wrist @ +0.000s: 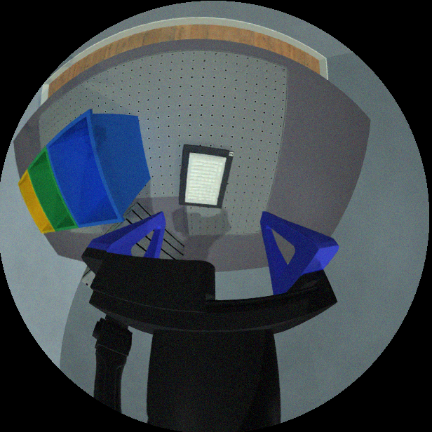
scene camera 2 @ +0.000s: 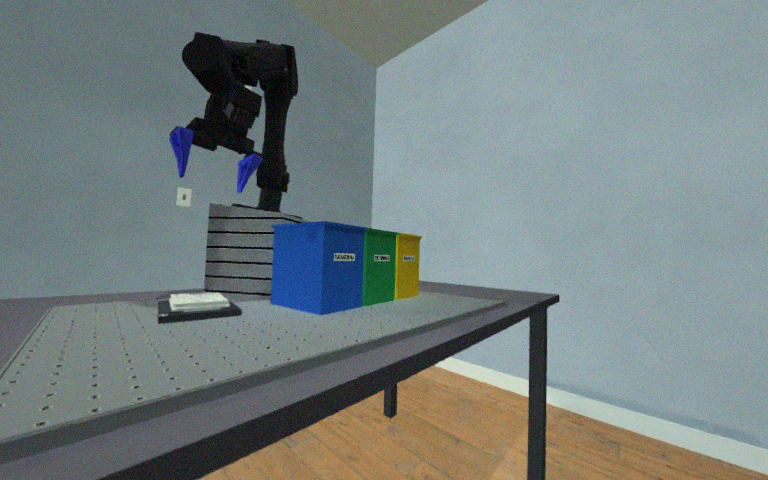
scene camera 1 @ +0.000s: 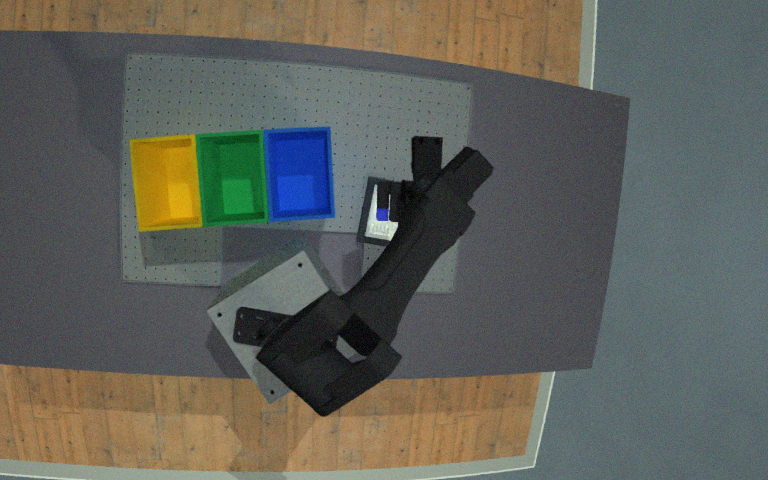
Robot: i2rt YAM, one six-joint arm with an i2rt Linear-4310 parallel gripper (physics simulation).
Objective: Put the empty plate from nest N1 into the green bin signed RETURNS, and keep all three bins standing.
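Places are measured from the arm's base along level axes (x ahead, y left, z up), in centimetres.
Pixels of known places: gripper, fingertip midpoint: (scene camera 2: 212,185); arm's base, link origin: (scene camera 2: 267,214).
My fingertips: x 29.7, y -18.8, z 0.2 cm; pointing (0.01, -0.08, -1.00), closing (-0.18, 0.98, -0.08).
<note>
For each thing: its top centre in the pictures, then the offset to it from my fingertips. Level surfaces: height alone.
- white plate, top centre: (scene camera 2: 198,297) (scene camera 1: 387,214) dx -4.7, dy -0.5, dz -21.1 cm
- nest, top centre: (scene camera 2: 198,303) (scene camera 1: 386,213) dx -4.7, dy -0.5, dz -22.2 cm
- green bin, top centre: (scene camera 1: 232,178) (scene camera 2: 357,231) dx -2.7, dy +34.3, dz -5.7 cm
- blue bin, top centre: (scene camera 1: 299,174) (scene camera 2: 319,226) dx +0.6, dy +21.5, dz -5.7 cm
- yellow bin, top centre: (scene camera 1: 165,183) (scene camera 2: 385,235) dx -5.9, dy +47.0, dz -5.7 cm
- perforated board, surface height: dz -23.7 cm
- table, surface height: dz -25.0 cm
The white plate (scene camera 1: 381,230) (scene camera 2: 199,301) (wrist: 205,179) lies flat in the dark frame of the nest (scene camera 1: 367,208) (scene camera 2: 198,315) (wrist: 184,175); in the scene camera 1 view the arm covers its right part. My gripper (scene camera 2: 210,183) (wrist: 212,216) is open and empty, high above the nest. The green bin (scene camera 1: 236,192) (scene camera 2: 378,270) (wrist: 50,192) stands upright between the blue bin (scene camera 1: 297,192) (scene camera 2: 317,271) (wrist: 122,165) and the yellow bin (scene camera 1: 178,198) (scene camera 2: 407,271) (wrist: 34,205), both upright. The bin signs are too blurred to read.
The perforated board (scene camera 1: 362,96) (scene camera 2: 186,350) (wrist: 215,85) lies under the bins and nest on the table (scene camera 1: 538,226) (wrist: 325,140). The grey arm pedestal (scene camera 1: 283,283) (scene camera 2: 237,254) stands near the bins. The arm's links reach over the right part of the board.
</note>
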